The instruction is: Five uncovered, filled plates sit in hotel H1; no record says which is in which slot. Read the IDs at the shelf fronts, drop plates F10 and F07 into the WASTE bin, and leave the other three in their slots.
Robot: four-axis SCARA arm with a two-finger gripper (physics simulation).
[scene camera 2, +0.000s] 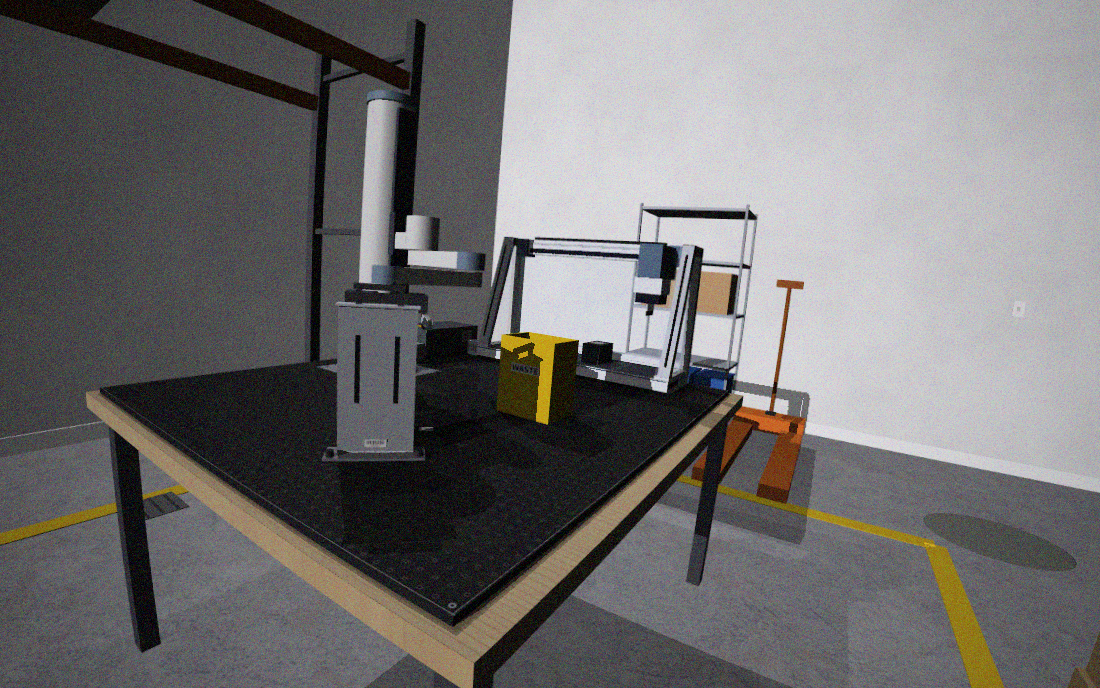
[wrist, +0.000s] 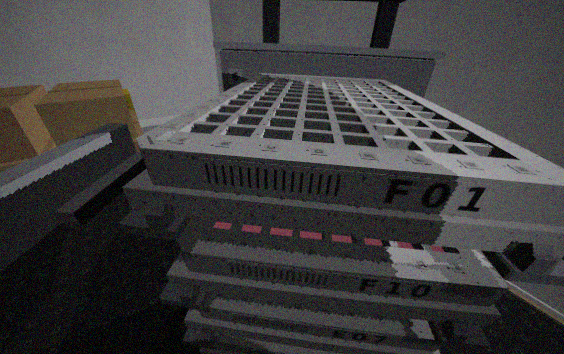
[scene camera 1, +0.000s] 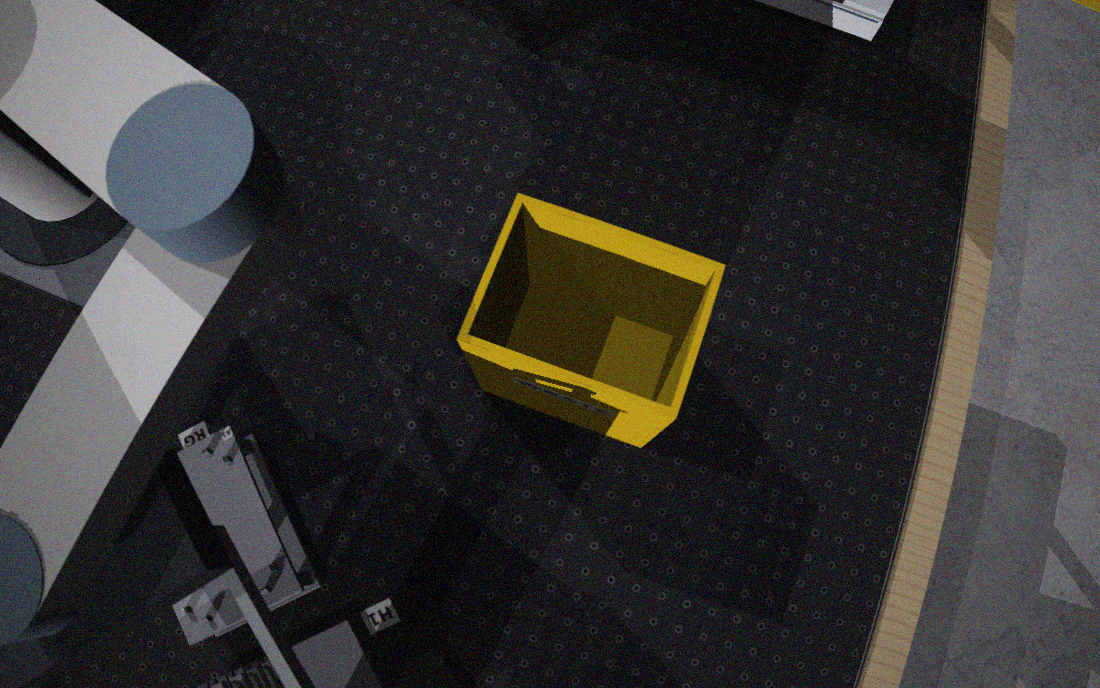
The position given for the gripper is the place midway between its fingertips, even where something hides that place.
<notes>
In view: the gripper (scene camera 2: 388, 323), a plate F10 (wrist: 416, 281) and an H1 label (scene camera 1: 382, 615).
The gripper is seen too in the wrist view (wrist: 290, 150).
</notes>
